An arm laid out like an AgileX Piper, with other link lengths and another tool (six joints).
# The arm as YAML. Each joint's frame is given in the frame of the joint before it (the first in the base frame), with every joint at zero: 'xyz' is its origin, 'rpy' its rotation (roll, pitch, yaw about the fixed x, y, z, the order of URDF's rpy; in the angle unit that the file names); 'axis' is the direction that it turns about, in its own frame. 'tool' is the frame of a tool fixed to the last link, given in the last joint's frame.
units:
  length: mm
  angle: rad
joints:
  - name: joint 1
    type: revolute
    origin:
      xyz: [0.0, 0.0, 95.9]
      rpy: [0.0, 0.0, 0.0]
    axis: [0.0, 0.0, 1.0]
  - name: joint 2
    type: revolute
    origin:
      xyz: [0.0, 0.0, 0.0]
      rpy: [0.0, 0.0, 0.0]
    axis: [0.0, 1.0, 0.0]
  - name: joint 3
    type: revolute
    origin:
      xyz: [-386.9, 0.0, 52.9]
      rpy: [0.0, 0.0, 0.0]
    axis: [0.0, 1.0, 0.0]
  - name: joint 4
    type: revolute
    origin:
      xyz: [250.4, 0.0, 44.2]
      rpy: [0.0, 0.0, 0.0]
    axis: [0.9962, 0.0, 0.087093]
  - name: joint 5
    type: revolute
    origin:
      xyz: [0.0, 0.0, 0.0]
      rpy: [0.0, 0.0, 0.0]
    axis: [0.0, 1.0, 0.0]
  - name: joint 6
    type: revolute
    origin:
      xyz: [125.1, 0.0, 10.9]
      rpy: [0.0, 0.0, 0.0]
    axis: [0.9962, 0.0, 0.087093]
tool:
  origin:
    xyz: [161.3, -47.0, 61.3]
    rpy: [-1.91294, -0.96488, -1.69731]
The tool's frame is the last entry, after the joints.
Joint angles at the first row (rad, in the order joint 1, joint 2, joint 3, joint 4, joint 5, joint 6):
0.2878, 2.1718, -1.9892, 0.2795, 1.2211, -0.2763
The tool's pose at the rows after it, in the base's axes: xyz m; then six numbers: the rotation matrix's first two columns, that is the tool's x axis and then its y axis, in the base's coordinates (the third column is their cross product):
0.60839 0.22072 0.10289 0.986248 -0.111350 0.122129 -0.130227 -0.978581 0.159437
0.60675 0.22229 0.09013 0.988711 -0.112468 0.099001 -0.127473 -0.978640 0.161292
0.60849 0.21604 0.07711 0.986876 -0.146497 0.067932 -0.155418 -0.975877 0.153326
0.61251 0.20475 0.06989 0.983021 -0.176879 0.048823 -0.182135 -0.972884 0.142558
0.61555 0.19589 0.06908 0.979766 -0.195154 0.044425 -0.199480 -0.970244 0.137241
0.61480 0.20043 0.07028 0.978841 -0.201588 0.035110 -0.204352 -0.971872 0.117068
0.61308 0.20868 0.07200 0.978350 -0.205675 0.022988 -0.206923 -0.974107 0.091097
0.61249 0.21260 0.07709 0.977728 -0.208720 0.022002 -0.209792 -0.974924 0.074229
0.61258 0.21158 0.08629 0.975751 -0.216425 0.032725 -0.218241 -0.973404 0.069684
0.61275 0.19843 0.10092 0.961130 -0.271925 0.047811 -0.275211 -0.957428 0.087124
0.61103 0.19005 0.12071 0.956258 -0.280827 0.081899 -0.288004 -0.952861 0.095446
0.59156 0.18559 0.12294 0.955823 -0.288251 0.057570 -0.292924 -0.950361 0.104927
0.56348 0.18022 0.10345 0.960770 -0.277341 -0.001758 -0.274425 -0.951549 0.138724
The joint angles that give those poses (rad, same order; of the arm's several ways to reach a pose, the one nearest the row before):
0.2879, 2.1911, -1.9862, 0.2774, 1.2211, -0.2859
0.2878, 2.2089, -1.9820, 0.2852, 1.2211, -0.2859
0.2724, 2.2296, -1.9819, 0.3022, 1.2211, -0.2695
0.2470, 2.2421, -1.9820, 0.3201, 1.2211, -0.2677
0.2299, 2.2438, -1.9820, 0.3269, 1.2211, -0.2677
0.2282, 2.2438, -1.9820, 0.3497, 1.2211, -0.2677
0.2299, 2.2438, -1.9819, 0.3789, 1.2211, -0.2677
0.2299, 2.2376, -1.9820, 0.3949, 1.2211, -0.2677
0.2299, 2.2226, -1.9819, 0.3926, 1.2211, -0.2587
0.2299, 2.1935, -1.9820, 0.3545, 1.2211, -0.1893
0.2299, 2.1549, -1.9736, 0.3266, 1.2211, -0.1745
0.2299, 2.1105, -1.9059, 0.3285, 1.2211, -0.1662
0.2299, 2.0841, -1.8074, 0.3309, 1.2211, -0.1783

